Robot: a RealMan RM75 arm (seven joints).
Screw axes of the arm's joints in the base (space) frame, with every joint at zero. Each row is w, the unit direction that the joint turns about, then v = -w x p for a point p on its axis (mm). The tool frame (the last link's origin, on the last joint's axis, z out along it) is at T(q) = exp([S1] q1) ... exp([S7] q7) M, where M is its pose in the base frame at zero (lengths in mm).
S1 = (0, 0, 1, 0, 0, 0)
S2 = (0, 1, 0, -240.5, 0, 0)
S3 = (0, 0, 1, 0, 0, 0)
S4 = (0, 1, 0, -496.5, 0, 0)
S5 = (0, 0, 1, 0, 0, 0)
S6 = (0, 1, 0, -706.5, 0, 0)
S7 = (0, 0, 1, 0, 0, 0)
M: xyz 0 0 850.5 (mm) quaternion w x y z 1 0 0 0
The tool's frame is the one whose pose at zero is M.
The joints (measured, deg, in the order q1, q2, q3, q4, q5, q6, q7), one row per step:
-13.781, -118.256, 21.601, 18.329, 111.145, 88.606, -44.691
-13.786, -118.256, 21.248, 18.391, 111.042, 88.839, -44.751
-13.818, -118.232, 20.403, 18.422, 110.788, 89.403, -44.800
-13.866, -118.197, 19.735, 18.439, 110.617, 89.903, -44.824
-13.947, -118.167, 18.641, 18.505, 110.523, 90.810, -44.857
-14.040, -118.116, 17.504, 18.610, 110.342, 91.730, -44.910
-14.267, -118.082, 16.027, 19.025, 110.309, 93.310, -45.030
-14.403, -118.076, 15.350, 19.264, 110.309, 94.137, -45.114
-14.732, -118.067, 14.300, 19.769, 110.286, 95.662, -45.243
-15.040, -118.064, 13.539, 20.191, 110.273, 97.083, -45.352
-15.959, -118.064, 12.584, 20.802, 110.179, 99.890, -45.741
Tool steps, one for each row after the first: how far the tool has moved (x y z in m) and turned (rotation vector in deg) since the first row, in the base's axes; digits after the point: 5 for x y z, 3 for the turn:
0.00020, 0.00040, 0.00121, 0.378, -0.250, 0.026
0.00077, 0.00128, 0.00394, 1.287, -0.863, 0.035
0.00136, 0.00200, 0.00617, 1.982, -1.349, -0.039
0.00256, 0.00280, 0.00945, 2.956, -2.118, -0.289
0.00366, 0.00383, 0.01330, 4.064, -2.881, -0.538
0.00615, 0.00538, 0.01879, 5.358, -3.851, -1.371
0.00763, 0.00614, 0.02142, 5.929, -4.332, -1.871
0.01077, 0.00787, 0.02610, 6.852, -5.105, -3.001
0.01397, 0.00914, 0.02980, 7.491, -5.808, -4.155
0.02228, 0.01268, 0.03537, 8.140, -7.445, -6.837

